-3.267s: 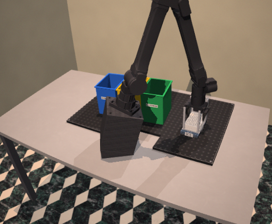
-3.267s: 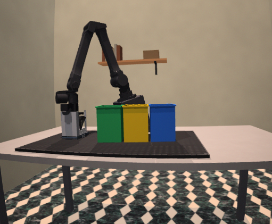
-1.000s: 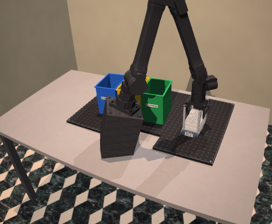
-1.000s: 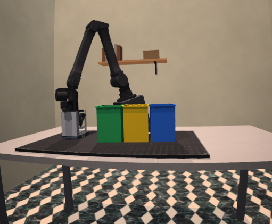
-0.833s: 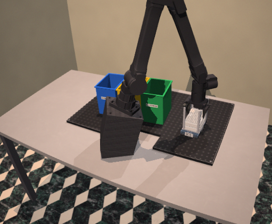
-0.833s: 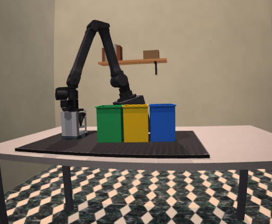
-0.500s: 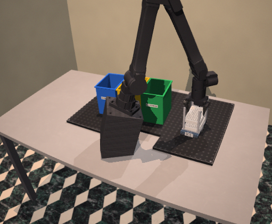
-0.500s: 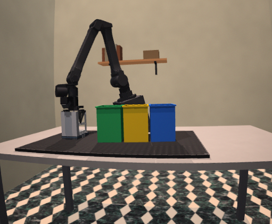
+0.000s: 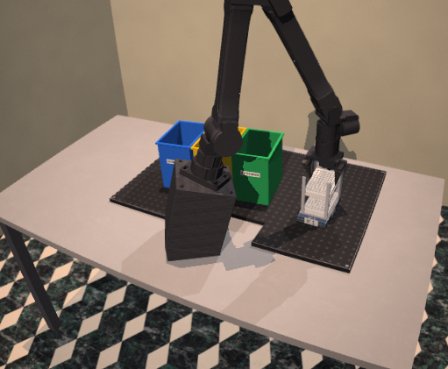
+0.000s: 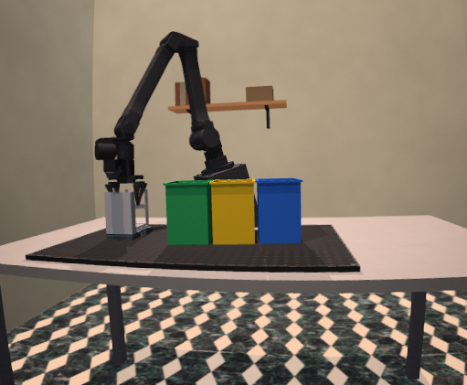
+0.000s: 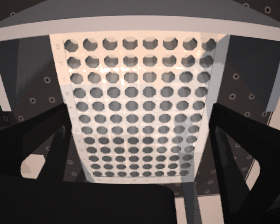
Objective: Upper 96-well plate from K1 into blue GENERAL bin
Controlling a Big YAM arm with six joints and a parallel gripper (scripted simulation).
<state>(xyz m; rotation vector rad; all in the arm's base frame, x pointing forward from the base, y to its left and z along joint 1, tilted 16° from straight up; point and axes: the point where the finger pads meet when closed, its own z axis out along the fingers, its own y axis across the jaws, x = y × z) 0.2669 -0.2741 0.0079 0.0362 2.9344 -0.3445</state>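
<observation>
The blue bin lies 50 cm to the left of my hand and 2 cm below it. Round my hand: yellow bin (36 cm to the left, 2 cm below, 2 cm ahead); green bin (23 cm to the left, 3 cm ahead, 2 cm below).
</observation>
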